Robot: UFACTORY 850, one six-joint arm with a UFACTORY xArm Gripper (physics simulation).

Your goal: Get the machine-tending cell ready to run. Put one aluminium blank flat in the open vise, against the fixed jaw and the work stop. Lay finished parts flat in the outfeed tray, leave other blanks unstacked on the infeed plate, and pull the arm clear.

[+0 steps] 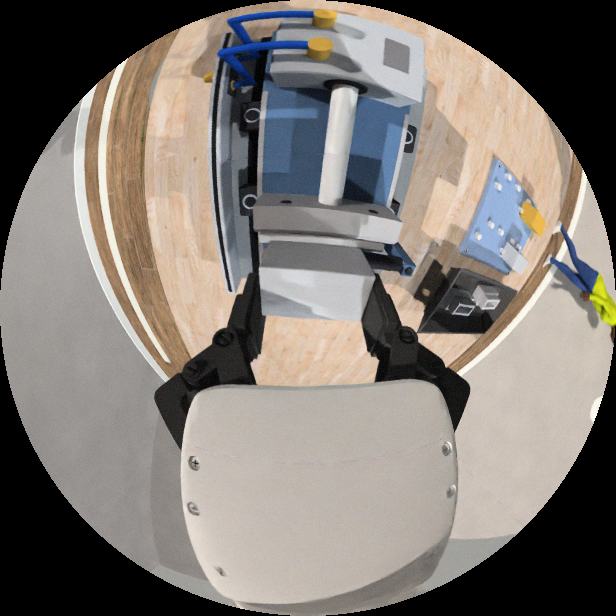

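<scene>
My gripper point(314, 313) is shut on a grey aluminium blank point(314, 281), one black finger on each side of it. The blank hangs right in front of the vise point(321, 143), just below the grey moving jaw point(327, 221). It hides the vise opening and the fixed jaw, so I cannot tell whether it touches them. A blue work stop point(402, 263) sticks out at the blank's right. The vise has a blue body, a silver rod point(339, 143) and a grey cylinder housing with yellow caps.
A light blue infeed plate point(497, 218) at the right carries a grey blank point(513, 258) and a yellow piece point(534, 218). A black outfeed tray point(465, 301) beside it holds a grey part point(485, 295). Blue hoses point(247, 45) run from the vise. The round wooden table's rim curves nearby.
</scene>
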